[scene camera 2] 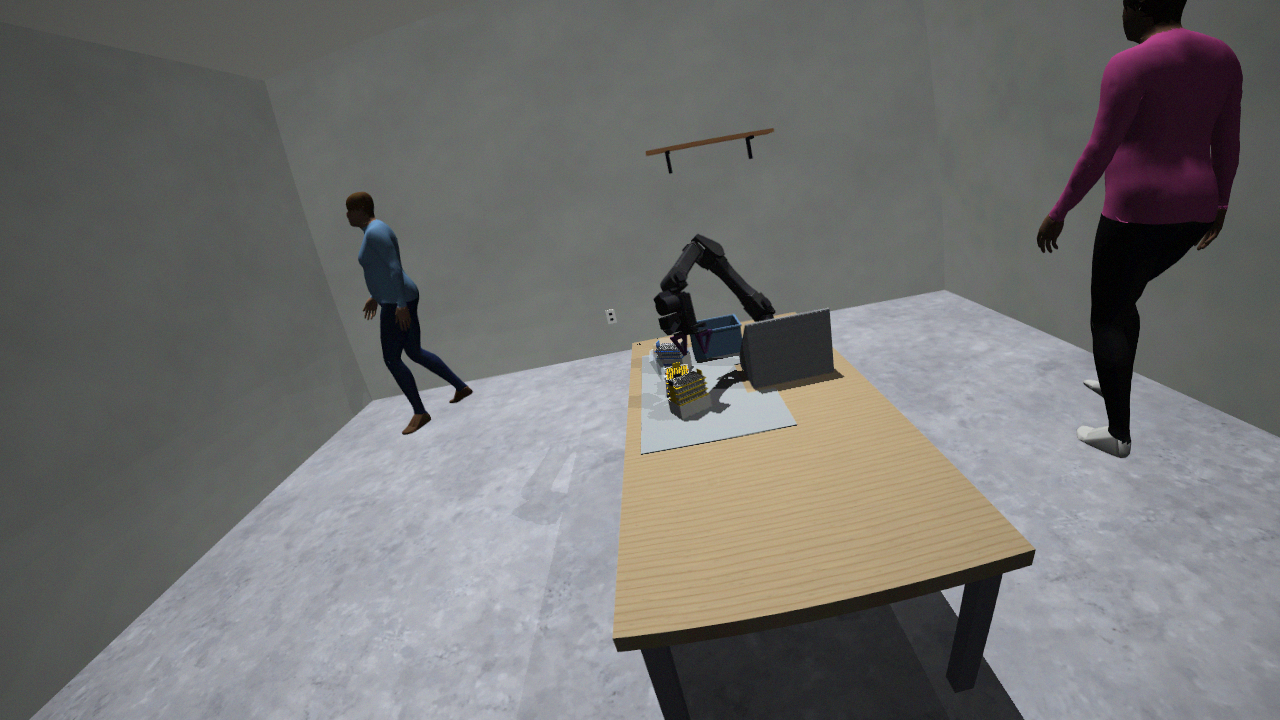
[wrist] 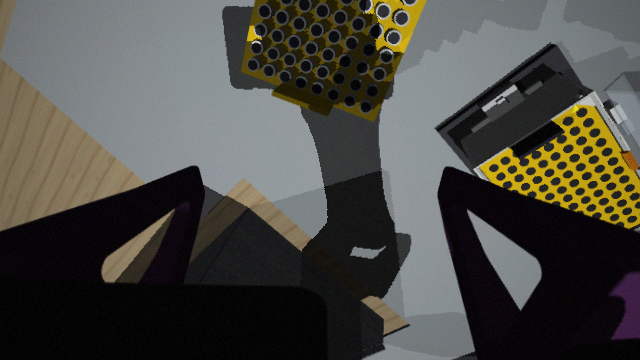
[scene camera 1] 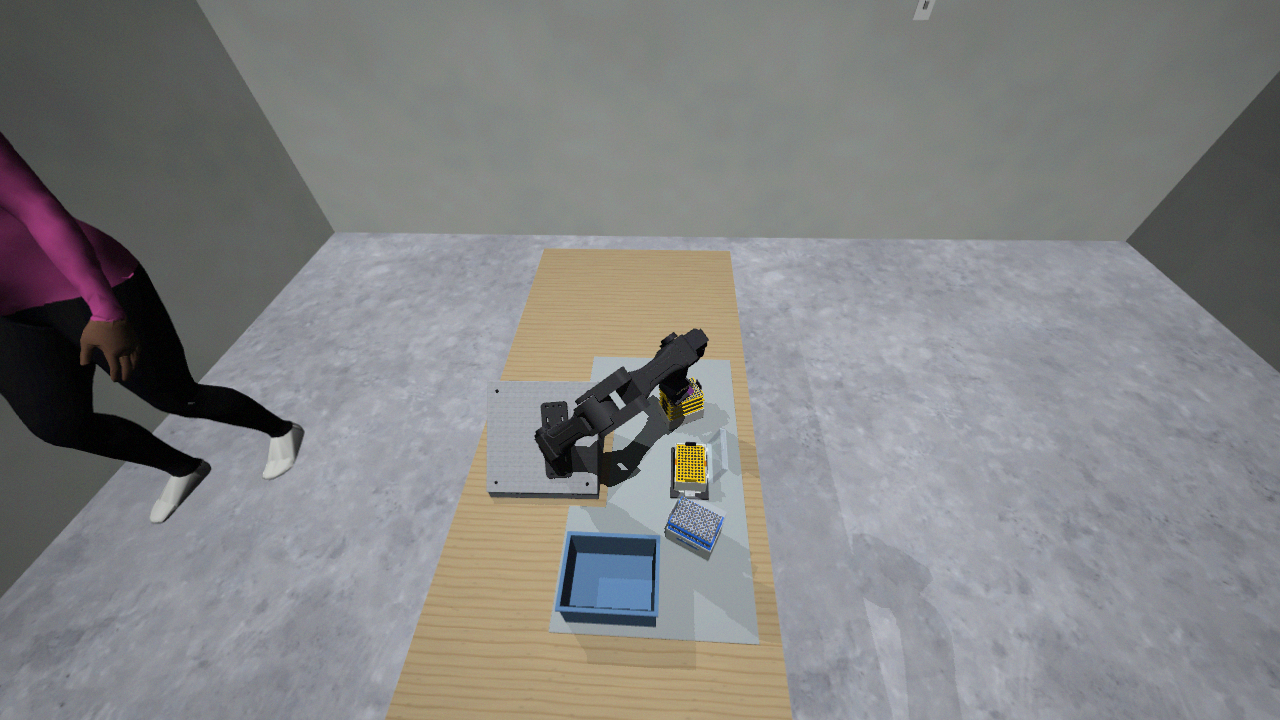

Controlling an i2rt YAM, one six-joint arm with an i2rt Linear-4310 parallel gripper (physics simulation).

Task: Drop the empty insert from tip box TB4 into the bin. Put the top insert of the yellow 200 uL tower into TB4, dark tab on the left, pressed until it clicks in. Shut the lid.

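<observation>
My gripper is open, with nothing between its fingers, high by the yellow tower. The yellow 200 uL tower is a stack of yellow inserts; in the wrist view its top lies beyond the fingertips, partly shaded and cut off by the upper edge. TB4 holds a yellow insert with empty holes and a dark tab. Its clear lid stands open. The blue bin shows no insert inside.
A rack of blue-framed tips stands between TB4 and the bin side of the grey mat. The arm's grey base plate is beside the mat. A person in pink stands beyond the table.
</observation>
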